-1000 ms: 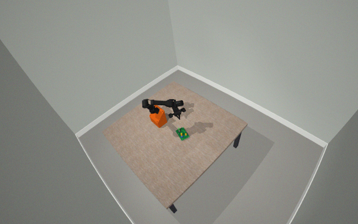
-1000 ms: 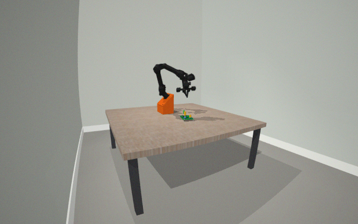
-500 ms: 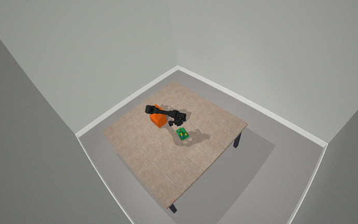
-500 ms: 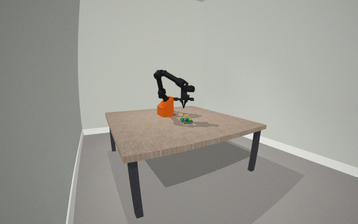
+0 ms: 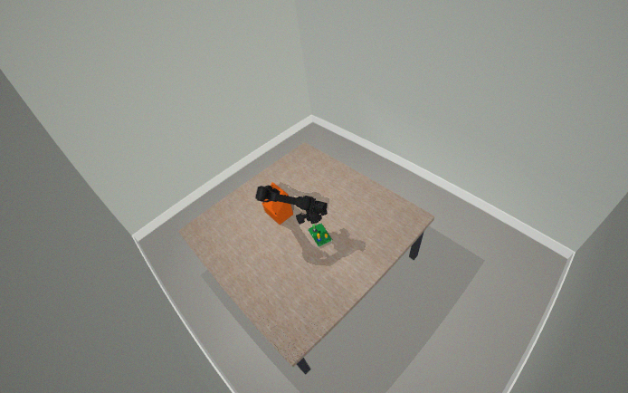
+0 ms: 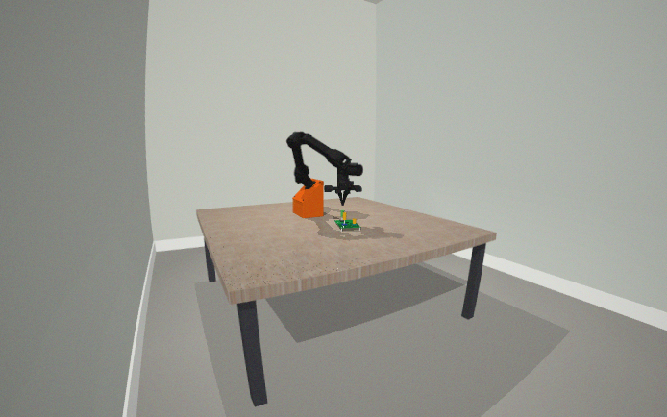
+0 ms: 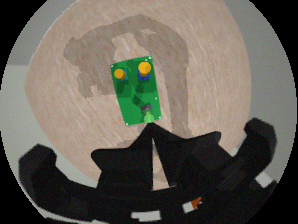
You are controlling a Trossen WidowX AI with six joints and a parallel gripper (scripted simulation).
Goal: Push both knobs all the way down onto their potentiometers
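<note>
My gripper tip is now 7 cm short of the knob, 4 cm to the left of it and 4 cm above it.
</note>
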